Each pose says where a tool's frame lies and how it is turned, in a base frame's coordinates. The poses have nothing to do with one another.
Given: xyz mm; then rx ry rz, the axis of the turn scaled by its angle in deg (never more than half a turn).
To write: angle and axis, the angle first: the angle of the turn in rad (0 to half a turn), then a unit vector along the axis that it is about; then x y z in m. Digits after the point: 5 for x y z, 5 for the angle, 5 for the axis.
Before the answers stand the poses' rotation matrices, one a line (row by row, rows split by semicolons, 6 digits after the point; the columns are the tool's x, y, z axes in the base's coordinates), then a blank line. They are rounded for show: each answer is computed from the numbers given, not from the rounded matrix.
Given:
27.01 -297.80 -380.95 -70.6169 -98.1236 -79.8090
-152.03 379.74 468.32 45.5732 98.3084 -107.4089
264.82 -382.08 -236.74 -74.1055 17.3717 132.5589
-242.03 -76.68 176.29 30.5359 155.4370 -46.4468
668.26 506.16 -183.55 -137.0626 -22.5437 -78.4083
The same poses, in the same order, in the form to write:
-0.385780 0.917337 0.098323; 0.283125 0.016283 0.958945; 0.878074 0.397779 -0.266003
-0.719174 0.687579 -0.100117; 0.039011 -0.103905 -0.993822; -0.693734 -0.718637 0.047903
-0.445687 -0.499756 -0.742702; 0.291507 -0.865462 0.407430; -0.846396 -0.034916 0.531408
-0.898992 0.414938 0.140145; 0.270023 0.777057 -0.568568; -0.344821 -0.473296 -0.810611
0.493327 0.407310 0.768588; 0.063108 -0.898024 0.435397; 0.867552 -0.166289 -0.468724

2.52829 -0.48748 -0.67737 -0.55094 0.02701 -0.29780 -0.38095
2.66288 0.29870 0.64434 -0.70399 -0.15203 0.37974 0.46832
2.66786 -0.48480 0.11365 0.86721 0.26482 -0.38208 -0.23674
2.88114 0.18498 0.94160 -0.28136 -0.24203 -0.07668 0.17629
2.78391 -0.85929 -0.14133 -0.49157 0.66826 0.50616 -0.18355

